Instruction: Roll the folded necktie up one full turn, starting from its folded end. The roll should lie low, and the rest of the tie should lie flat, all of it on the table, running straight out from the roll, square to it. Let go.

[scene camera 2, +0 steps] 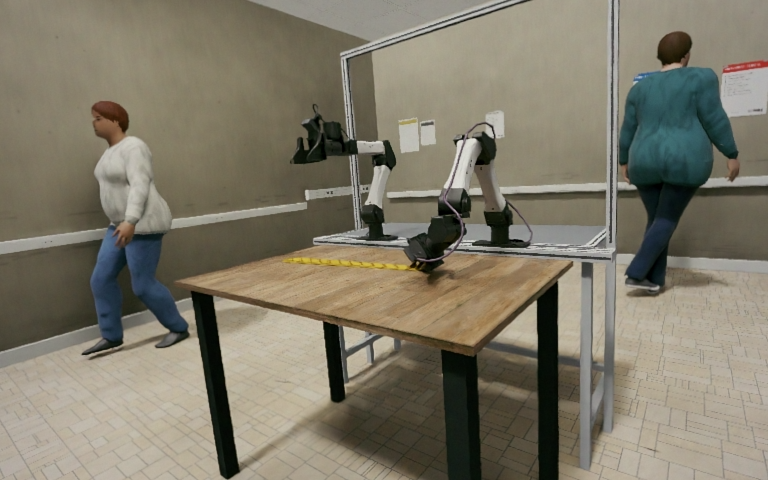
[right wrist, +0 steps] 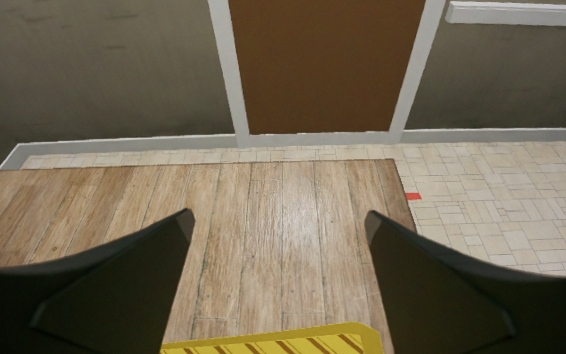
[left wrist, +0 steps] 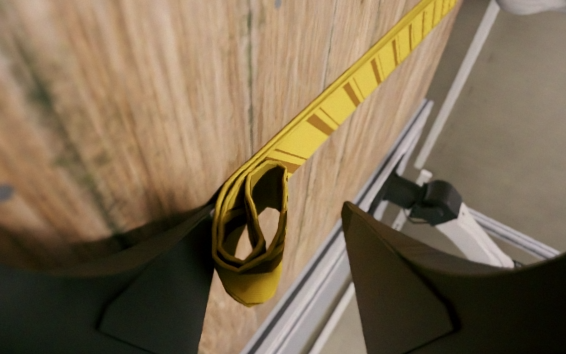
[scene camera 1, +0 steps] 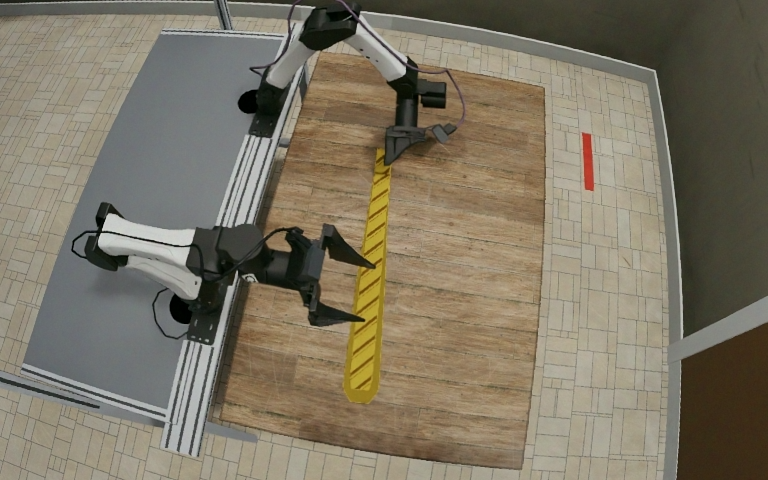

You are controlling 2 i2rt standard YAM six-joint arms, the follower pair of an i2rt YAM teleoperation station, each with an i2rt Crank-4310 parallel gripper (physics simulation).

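The yellow striped necktie (scene camera 1: 372, 266) (scene camera 2: 351, 263) (left wrist: 345, 100) (right wrist: 300, 345) runs out long and flat on the table. Its upper end in scene camera 1 is rolled; in the left wrist view the roll (left wrist: 250, 285) shows open, loose loops standing up from the table. My left gripper (left wrist: 281, 206) is open, low at the table, with the roll between its fingers, close to the finger at the left of its wrist view. In scene camera 1 that gripper partly hides the roll. My right gripper (scene camera 1: 369, 293) (right wrist: 279, 214) is open and empty, high above the tie's middle.
The wooden table (scene camera 1: 464, 283) (scene camera 2: 362, 300) stands against the grey mounting station (scene camera 1: 152, 141) (scene camera 2: 555, 233). A red strip (scene camera 1: 587, 161) (right wrist: 413, 196) lies on the floor beyond the table. Two people (scene camera 2: 127, 192) (scene camera 2: 671, 130) are in the room.
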